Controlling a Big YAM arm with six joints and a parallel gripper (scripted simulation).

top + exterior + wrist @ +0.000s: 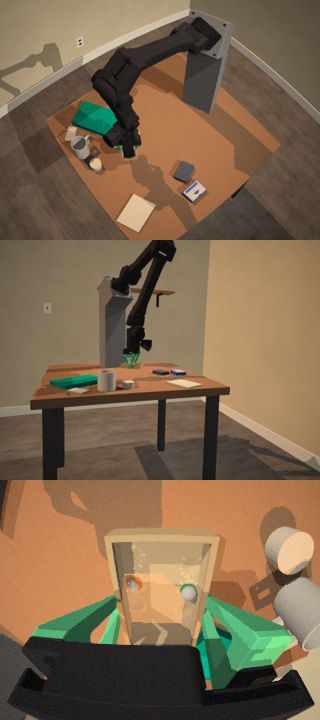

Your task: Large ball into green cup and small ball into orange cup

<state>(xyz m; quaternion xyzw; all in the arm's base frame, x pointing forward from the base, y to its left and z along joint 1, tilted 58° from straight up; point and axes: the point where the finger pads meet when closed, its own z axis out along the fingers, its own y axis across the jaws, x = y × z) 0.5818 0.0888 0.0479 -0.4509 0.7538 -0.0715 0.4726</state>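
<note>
Now: hand 10 mm short of the grey cube, 140 mm to the left of it and 80 mm above it. Also, from my hand: dark box 200 mm behind, 170 mm to the left, 70 mm below; then wooden puzzle 10 mm below; then grey mug 210 mm ahead, 100 mm to the right, 40 mm below.
</note>
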